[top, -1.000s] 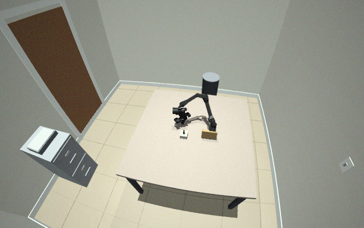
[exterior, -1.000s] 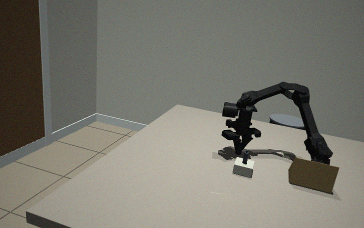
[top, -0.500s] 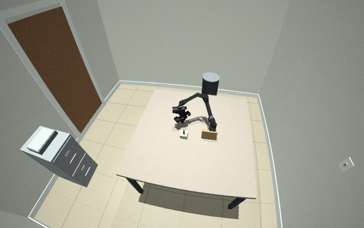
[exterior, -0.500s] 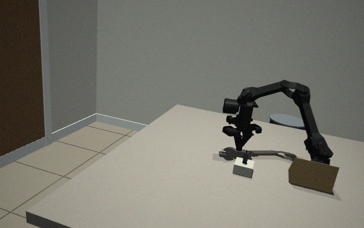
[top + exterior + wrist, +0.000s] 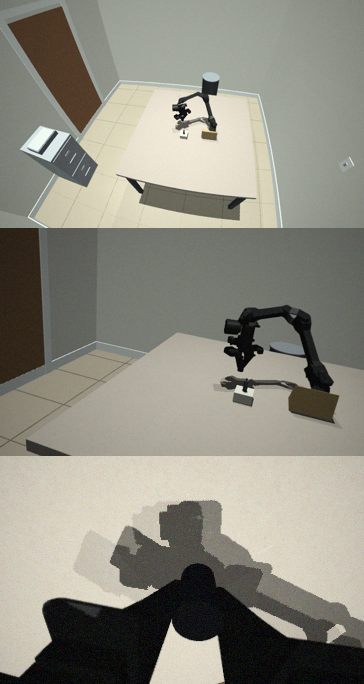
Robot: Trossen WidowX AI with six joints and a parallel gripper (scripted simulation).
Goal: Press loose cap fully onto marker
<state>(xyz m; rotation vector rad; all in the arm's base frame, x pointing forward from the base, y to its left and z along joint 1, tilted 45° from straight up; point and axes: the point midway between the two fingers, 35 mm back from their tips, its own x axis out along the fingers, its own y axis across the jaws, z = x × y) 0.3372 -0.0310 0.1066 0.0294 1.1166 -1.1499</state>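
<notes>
Now: the pale grey holder block 4 cm behind my gripper tip, 16 cm to the left of it and 5 cm below it. Round my gripper tip: dark cap: 1 cm above.
</notes>
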